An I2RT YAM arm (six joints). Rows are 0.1 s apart.
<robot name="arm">
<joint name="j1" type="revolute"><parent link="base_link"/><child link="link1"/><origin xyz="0.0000 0.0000 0.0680"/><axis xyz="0 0 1"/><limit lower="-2.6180" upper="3.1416"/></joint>
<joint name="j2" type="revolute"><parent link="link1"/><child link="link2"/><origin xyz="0.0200 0.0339 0.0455"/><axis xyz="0 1 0"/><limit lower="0.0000" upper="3.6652"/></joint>
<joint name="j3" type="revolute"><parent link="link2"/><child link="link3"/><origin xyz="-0.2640 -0.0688 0.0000"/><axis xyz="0 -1 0"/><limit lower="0.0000" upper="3.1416"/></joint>
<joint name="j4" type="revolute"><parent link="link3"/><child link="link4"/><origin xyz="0.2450 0.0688 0.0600"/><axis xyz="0 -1 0"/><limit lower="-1.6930" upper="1.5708"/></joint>
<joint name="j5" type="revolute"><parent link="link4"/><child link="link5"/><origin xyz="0.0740 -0.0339 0.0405"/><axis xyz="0 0 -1"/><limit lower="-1.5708" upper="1.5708"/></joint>
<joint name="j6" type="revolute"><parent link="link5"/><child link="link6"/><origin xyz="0.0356 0.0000 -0.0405"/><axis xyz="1 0 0"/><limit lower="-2.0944" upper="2.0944"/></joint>
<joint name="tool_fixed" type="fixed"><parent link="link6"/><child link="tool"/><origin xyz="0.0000 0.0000 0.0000" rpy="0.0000 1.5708 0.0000"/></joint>
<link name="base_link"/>
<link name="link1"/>
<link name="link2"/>
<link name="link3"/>
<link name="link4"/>
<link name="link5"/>
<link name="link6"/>
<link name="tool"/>
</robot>
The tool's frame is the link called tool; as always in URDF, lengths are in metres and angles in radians.
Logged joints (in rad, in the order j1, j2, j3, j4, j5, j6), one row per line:
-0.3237 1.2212 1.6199 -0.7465 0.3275 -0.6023
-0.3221 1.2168 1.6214 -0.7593 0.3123 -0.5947
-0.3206 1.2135 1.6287 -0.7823 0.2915 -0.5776
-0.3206 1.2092 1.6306 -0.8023 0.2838 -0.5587
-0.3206 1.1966 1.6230 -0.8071 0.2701 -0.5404
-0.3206 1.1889 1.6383 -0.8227 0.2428 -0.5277
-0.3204 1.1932 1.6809 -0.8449 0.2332 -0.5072
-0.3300 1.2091 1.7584 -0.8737 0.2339 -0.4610
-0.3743 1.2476 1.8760 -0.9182 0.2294 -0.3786
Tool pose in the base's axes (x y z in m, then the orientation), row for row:
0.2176 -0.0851 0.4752 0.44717 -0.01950 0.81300 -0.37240
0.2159 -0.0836 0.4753 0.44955 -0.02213 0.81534 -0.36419
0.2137 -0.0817 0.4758 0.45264 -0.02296 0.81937 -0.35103
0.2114 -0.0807 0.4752 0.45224 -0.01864 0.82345 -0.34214
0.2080 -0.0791 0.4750 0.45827 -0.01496 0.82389 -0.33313
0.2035 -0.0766 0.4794 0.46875 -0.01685 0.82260 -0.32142
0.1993 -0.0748 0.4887 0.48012 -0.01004 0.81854 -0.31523
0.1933 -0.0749 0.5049 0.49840 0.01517 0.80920 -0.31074
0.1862 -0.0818 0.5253 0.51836 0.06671 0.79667 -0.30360
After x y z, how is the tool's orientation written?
As a quaternion, w x y z.
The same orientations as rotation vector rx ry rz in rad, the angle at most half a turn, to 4 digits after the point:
-0.0483 2.0128 -0.9220
-0.0547 2.0164 -0.9007
-0.0567 2.0235 -0.8669
-0.0460 2.0340 -0.8451
-0.0369 2.0296 -0.8206
-0.0413 2.0169 -0.7881
-0.0245 1.9969 -0.7690
0.0367 1.9583 -0.7520
0.1601 1.9114 -0.7284

